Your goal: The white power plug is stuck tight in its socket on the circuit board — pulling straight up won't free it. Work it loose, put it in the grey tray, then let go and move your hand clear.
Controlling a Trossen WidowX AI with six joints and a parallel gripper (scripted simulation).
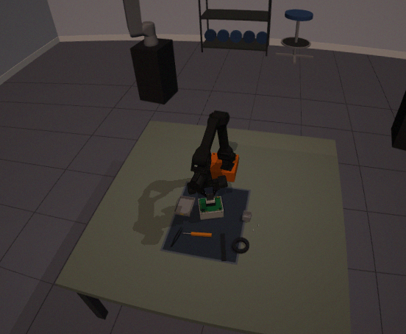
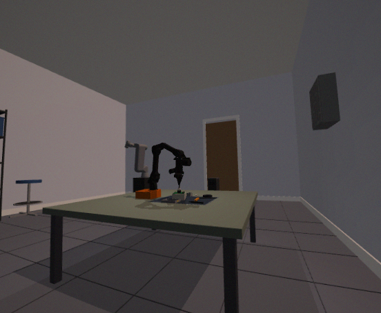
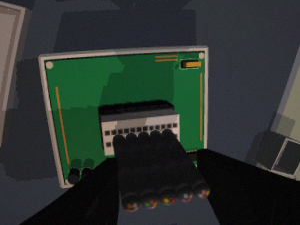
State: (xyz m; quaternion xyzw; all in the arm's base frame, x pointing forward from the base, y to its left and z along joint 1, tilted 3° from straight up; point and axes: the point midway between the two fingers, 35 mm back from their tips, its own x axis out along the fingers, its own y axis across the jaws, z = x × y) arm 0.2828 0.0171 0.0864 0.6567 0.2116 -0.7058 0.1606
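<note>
Right now my gripper tip is 40 mm above the white power plug. The rest, counted from my gripper tip: grey tray: 20 mm ahead, 140 mm to the right, 120 mm below; dark mat: 50 mm ahead, 10 mm to the left, 120 mm below; black bar: 180 mm ahead, 140 mm to the left, 120 mm below.
</note>
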